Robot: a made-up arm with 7 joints. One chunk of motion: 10 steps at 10 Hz.
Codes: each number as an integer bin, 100 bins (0 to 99) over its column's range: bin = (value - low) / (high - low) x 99, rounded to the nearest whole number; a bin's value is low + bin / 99 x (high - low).
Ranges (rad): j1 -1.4..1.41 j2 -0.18..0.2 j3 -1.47..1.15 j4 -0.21..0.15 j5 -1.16..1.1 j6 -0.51..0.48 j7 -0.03..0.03
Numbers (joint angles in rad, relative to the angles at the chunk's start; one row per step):
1: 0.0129 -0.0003 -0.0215 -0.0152 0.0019 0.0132 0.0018
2: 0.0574 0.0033 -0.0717 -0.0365 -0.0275 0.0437 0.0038
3: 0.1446 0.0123 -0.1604 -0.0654 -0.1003 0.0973 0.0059
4: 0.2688 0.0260 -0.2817 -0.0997 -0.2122 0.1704 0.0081
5: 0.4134 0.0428 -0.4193 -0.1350 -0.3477 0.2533 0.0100
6: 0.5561 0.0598 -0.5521 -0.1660 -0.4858 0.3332 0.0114
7: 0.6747 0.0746 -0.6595 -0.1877 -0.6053 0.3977 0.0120
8: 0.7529 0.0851 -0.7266 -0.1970 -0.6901 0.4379 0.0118
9: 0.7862 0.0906 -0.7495 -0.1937 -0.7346 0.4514 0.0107
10: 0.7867 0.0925 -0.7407 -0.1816 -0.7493 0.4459 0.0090
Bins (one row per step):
1: 50 47 55 54 51 52 52
2: 51 48 53 48 50 55 56
3: 54 50 49 40 46 61 59
4: 59 54 45 30 42 68 63
5: 64 58 40 21 36 76 66
6: 69 62 35 12 30 84 68
7: 73 66 31 6 24 91 69
8: 76 69 28 4 21 95 69
9: 77 70 27 4 19 96 67
10: 77 71 28 8 18 96 64

